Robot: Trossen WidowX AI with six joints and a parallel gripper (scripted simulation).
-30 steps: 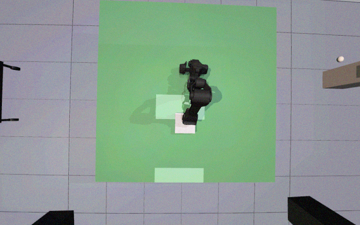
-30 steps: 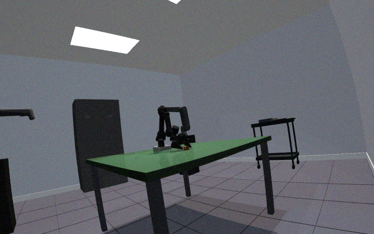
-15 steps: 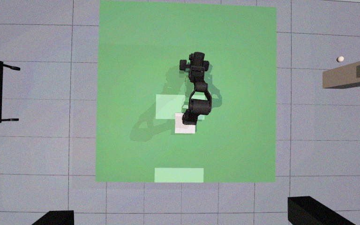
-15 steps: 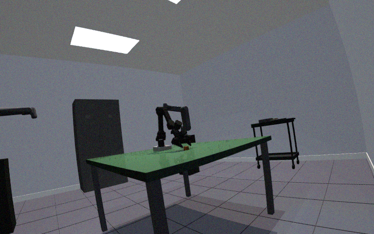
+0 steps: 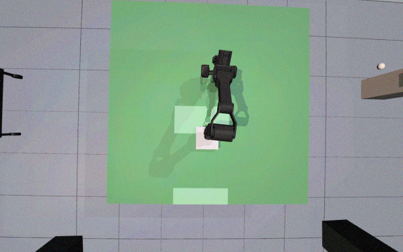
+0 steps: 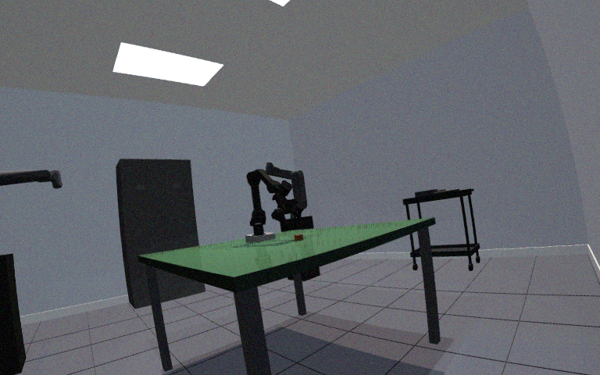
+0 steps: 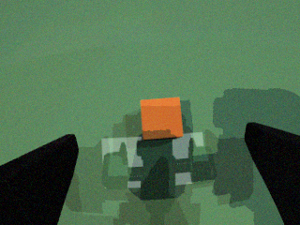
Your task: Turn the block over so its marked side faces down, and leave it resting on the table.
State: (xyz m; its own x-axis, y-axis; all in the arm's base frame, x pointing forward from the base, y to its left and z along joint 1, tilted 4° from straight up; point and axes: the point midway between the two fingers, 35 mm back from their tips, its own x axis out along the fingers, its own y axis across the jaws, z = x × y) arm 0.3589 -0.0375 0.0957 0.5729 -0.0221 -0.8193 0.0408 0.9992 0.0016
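Right now the orange block is 6 cm below my gripper tip and 1 cm ahead of it.
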